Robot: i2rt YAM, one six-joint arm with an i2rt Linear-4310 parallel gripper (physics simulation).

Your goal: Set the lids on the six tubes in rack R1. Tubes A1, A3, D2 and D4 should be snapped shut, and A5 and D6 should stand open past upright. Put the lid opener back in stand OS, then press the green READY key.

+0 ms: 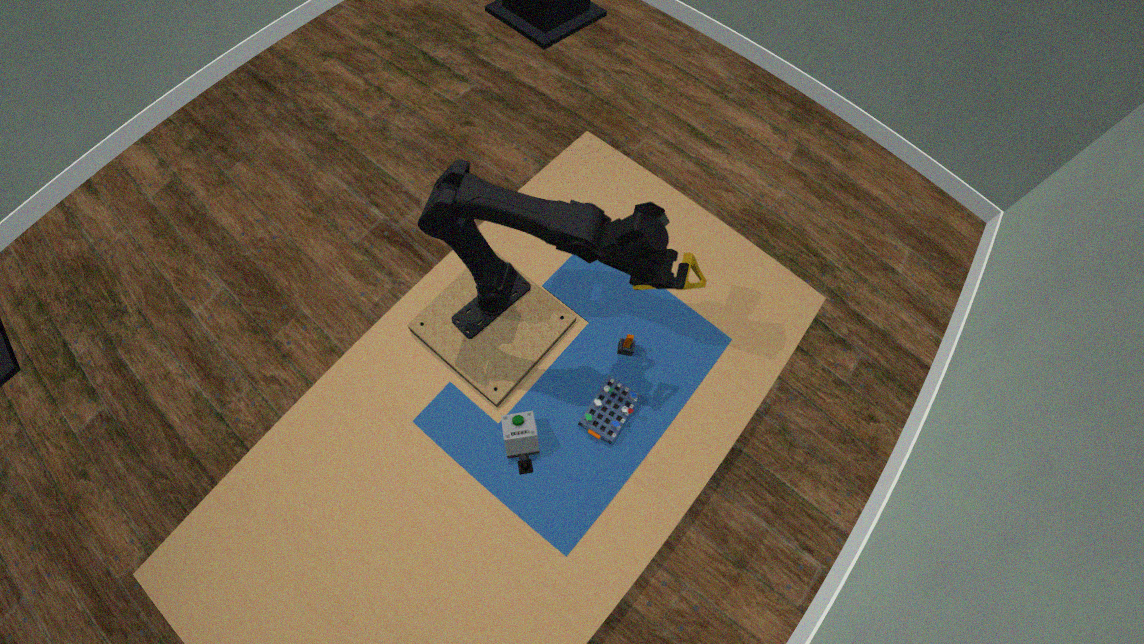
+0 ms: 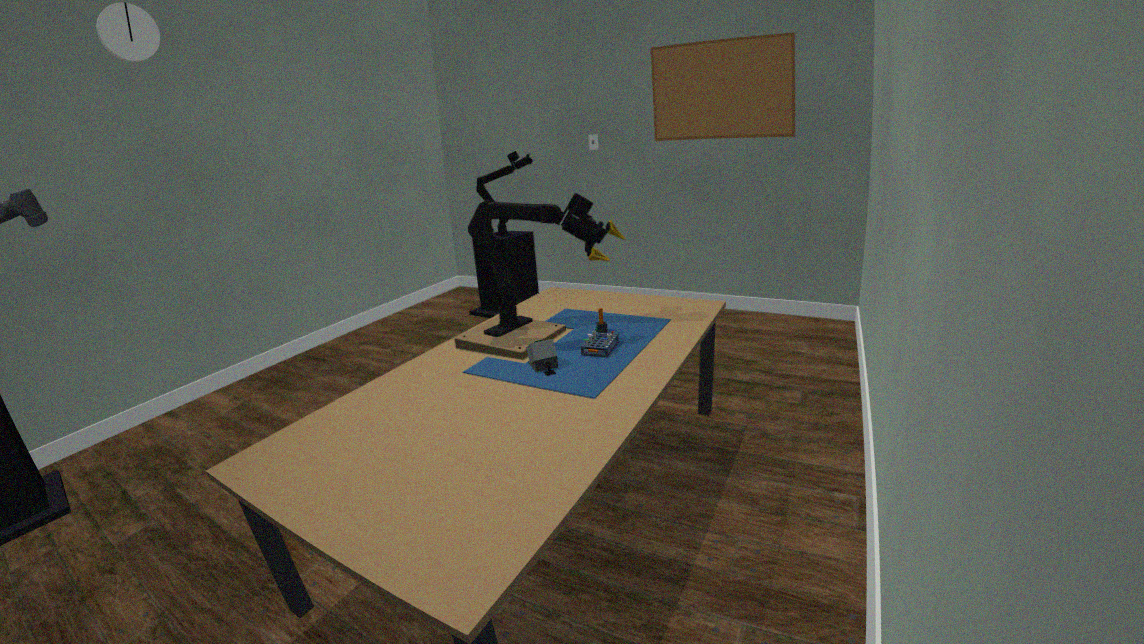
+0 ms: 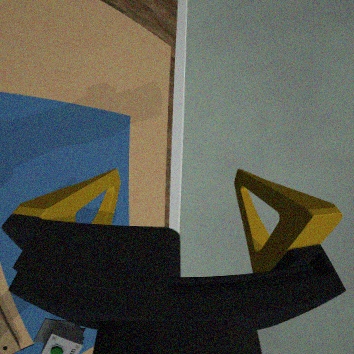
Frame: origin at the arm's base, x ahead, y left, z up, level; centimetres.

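Seen in the pictures: gripper, fingertip midpoint: [image 1: 686,284] [image 2: 617,249] [image 3: 176,175]; arm's base, link origin: [image 1: 491,303] [image 2: 508,327].
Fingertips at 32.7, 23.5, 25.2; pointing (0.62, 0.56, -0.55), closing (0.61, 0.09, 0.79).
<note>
Offsets run from my fingertips to a thing's top centre, as dx, dy, dz. "spot": to the spot under its first point. Level surfaces: height alone.
My gripper [image 1: 676,285] [image 2: 616,249] [image 3: 176,175] is open, its yellow fingers wide apart and empty, high above the table beyond the mat's far part. The grey tube rack @[+4.6, -22.0, -21.5] [image 1: 606,438] [image 2: 608,349] sits on the blue mat with small white, green, red and blue lids; their angles and the row letters are too small to tell. The orange lid opener @[-3.1, -8.0, -19.4] [image 1: 629,340] [image 2: 601,315] stands upright in its small dark stand [image 1: 626,349] [image 2: 601,327] beside the rack. The green key [image 1: 518,420] [image 3: 57,350] is on top of a grey box @[spot: -3.1, -41.5, -21.2] [image 1: 521,443] [image 2: 542,355].
A small black piece @[spot: +0.0, -43.8, -25.3] [image 1: 524,464] [image 2: 549,370] sits beside the grey box. The blue mat @[dz -28.0] [image 1: 552,512] [image 2: 588,388] [image 3: 100,130] lies on the wooden table @[dz -28.2] [image 1: 360,512] [image 2: 400,464]. The arm's base board [image 1: 512,368] [image 2: 480,344] adjoins the mat.
</note>
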